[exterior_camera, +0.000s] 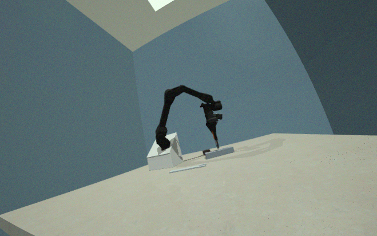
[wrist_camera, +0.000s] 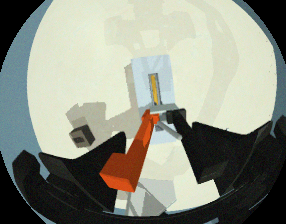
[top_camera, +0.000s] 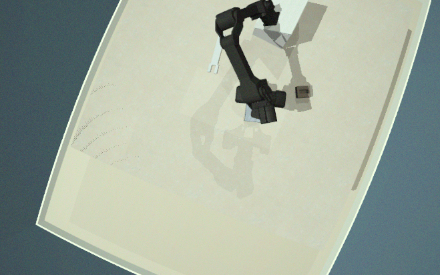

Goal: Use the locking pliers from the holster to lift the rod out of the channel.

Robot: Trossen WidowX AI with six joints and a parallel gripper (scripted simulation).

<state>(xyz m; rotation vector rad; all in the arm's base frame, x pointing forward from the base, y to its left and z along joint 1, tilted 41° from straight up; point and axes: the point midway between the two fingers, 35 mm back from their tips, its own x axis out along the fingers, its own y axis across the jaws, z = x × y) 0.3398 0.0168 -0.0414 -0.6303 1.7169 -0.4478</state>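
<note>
Right now the grey channel block is 12 cm below my gripper tip. From my gripper tip the other things lie so: orange handle (2 cm to the left); thin yellow rod (13 cm below); holster (11 cm behind, 19 cm to the left, 13 cm below).
</note>
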